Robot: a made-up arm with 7 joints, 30 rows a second.
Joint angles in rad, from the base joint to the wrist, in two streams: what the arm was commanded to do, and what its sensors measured. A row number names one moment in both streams.
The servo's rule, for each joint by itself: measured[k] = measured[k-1] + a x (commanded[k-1-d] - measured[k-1]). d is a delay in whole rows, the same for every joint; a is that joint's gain. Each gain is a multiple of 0.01, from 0.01 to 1. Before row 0 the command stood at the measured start. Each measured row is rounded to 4 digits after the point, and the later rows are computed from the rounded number. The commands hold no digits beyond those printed.
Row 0, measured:
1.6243 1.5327 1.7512 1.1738 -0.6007 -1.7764 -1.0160
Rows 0 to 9, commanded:
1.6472 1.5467 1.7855 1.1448 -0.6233 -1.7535 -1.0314
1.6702 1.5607 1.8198 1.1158 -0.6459 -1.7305 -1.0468
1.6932 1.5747 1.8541 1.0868 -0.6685 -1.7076 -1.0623
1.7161 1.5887 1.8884 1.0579 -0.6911 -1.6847 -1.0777
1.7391 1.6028 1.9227 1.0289 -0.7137 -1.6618 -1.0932
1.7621 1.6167 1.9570 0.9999 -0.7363 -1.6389 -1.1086
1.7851 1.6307 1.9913 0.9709 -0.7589 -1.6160 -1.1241
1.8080 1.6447 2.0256 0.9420 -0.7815 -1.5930 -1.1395
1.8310 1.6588 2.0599 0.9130 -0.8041 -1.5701 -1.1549
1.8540 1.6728 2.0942 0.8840 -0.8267 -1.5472 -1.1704
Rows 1 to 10, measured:
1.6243 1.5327 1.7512 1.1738 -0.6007 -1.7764 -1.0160
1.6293 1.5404 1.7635 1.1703 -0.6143 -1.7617 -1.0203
1.6383 1.5516 1.7838 1.1638 -0.6333 -1.7417 -1.0277
1.6504 1.5643 1.8091 1.1546 -0.6544 -1.7199 -1.0374
1.6649 1.5777 1.8376 1.1430 -0.6764 -1.6974 -1.0487
1.6812 1.5915 1.8682 1.1293 -0.6988 -1.6746 -1.0612
1.6990 1.6054 1.9002 1.1138 -0.7213 -1.6518 -1.0745
1.7179 1.6193 1.9330 1.0967 -0.7439 -1.6289 -1.0884
1.7377 1.6333 1.9663 1.0781 -0.7665 -1.6059 -1.1027
1.7582 1.6473 2.0000 1.0583 -0.7891 -1.5830 -1.1173
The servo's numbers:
d 1
a 0.22 0.55 0.36 0.12 0.60 0.64 0.28

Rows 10 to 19, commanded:
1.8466 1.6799 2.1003 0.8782 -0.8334 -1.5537 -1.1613
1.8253 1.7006 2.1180 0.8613 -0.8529 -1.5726 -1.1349
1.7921 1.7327 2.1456 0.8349 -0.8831 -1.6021 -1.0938
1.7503 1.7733 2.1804 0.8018 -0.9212 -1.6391 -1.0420
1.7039 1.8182 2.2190 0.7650 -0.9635 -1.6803 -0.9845
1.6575 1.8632 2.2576 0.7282 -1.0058 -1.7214 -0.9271
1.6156 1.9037 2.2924 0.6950 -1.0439 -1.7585 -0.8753
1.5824 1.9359 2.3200 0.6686 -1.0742 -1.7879 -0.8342
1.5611 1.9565 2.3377 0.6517 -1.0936 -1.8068 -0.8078
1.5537 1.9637 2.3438 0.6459 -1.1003 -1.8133 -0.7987
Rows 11 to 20, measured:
1.7793 1.6613 2.0339 1.0374 -0.8117 -1.5601 -1.1322
1.7941 1.6715 2.0578 1.0183 -0.8247 -1.5560 -1.1403
1.8010 1.6875 2.0795 0.9995 -0.8416 -1.5666 -1.1388
1.7990 1.7124 2.1033 0.9797 -0.8665 -1.5893 -1.1262
1.7883 1.7459 2.1311 0.9584 -0.8993 -1.6212 -1.1026
1.7697 1.7857 2.1627 0.9352 -0.9378 -1.6590 -1.0695
1.7450 1.8283 2.1969 0.9104 -0.9786 -1.6989 -1.0296
1.7165 1.8698 2.2313 0.8846 -1.0178 -1.7370 -0.9864
1.6870 1.9062 2.2632 0.8587 -1.0516 -1.7696 -0.9438
1.6593 1.9339 2.2900 0.8339 -1.0768 -1.7934 -0.9057

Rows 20 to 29, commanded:
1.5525 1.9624 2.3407 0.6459 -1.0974 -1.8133 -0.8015
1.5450 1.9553 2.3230 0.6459 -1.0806 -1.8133 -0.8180
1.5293 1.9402 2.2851 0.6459 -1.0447 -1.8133 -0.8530
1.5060 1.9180 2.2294 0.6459 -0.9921 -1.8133 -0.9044
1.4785 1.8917 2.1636 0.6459 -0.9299 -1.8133 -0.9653
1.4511 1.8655 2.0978 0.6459 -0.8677 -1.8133 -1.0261
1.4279 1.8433 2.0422 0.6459 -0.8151 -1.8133 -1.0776
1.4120 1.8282 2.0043 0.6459 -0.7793 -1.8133 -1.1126
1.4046 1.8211 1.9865 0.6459 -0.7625 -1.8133 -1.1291
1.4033 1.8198 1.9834 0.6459 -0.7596 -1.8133 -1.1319
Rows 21 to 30, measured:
1.6361 1.9503 2.3094 0.8113 -1.0909 -1.8061 -0.8757
1.6177 1.9570 2.3207 0.7915 -1.0948 -1.8107 -0.8549
1.6017 1.9561 2.3215 0.7740 -1.0863 -1.8124 -0.8446
1.5858 1.9474 2.3084 0.7586 -1.0613 -1.8130 -0.8470
1.5682 1.9312 2.2800 0.7451 -1.0198 -1.8132 -0.8631
1.5485 1.9095 2.2381 0.7332 -0.9659 -1.8133 -0.8917
1.5271 1.8853 2.1876 0.7227 -0.9070 -1.8133 -0.9293
1.5053 1.8622 2.1353 0.7135 -0.8519 -1.8133 -0.9708
1.4848 1.8435 2.0881 0.7054 -0.8083 -1.8133 -1.0105
1.4672 1.8312 2.0515 0.6983 -0.7808 -1.8133 -1.0437

